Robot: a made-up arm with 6 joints. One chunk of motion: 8 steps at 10 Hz.
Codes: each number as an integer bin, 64 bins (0 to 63) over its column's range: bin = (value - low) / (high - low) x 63, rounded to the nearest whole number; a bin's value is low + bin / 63 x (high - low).
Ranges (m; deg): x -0.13..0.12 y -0.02..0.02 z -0.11..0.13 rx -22..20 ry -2..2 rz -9..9
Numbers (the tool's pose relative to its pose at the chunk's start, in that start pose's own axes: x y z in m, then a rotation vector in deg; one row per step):
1: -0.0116 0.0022 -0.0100 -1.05 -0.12 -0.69
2: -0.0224 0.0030 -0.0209 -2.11 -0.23 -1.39
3: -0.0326 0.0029 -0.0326 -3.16 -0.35 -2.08
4: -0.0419 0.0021 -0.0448 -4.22 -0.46 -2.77
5: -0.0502 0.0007 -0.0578 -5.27 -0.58 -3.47
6: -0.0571 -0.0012 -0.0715 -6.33 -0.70 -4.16
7: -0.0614 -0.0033 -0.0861 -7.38 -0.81 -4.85
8: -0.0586 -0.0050 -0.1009 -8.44 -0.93 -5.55
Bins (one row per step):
1: 30 35 26 31 30 29
2: 27 36 23 30 28 27
3: 25 36 20 28 26 24
4: 22 35 17 27 24 22
5: 20 33 14 25 22 19
6: 18 30 10 24 20 17
7: 17 26 6 22 19 15
8: 18 24 2 20 17 12

